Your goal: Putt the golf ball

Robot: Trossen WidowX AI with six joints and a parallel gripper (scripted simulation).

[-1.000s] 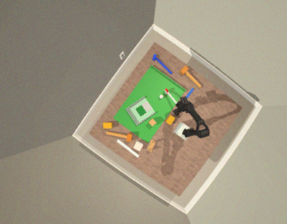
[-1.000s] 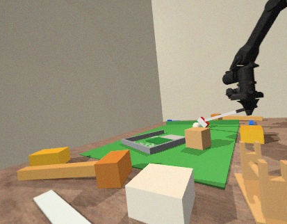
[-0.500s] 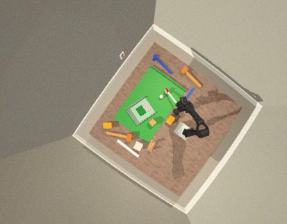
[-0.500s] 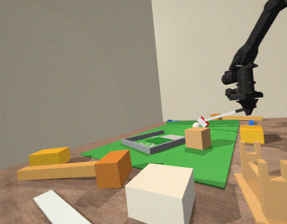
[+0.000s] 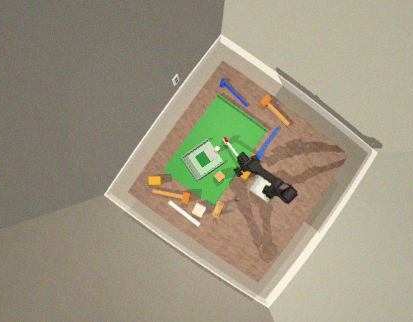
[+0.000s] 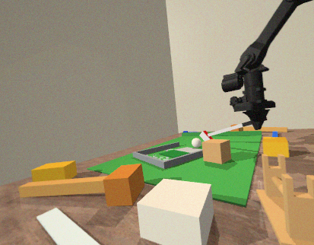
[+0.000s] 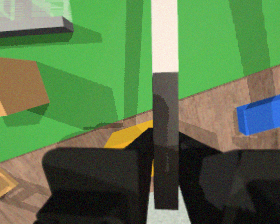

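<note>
Right now the red putter is 110 mm ahead of my gripper tip and 50 mm to the right of it. The rest, counted from my gripper tip: tan cube: 130 mm ahead, 150 mm to the left, 40 mm below; green mat: 240 mm ahead, 20 mm to the right, 70 mm below; white golf ball: 230 mm ahead, 30 mm to the right, 50 mm below.
</note>
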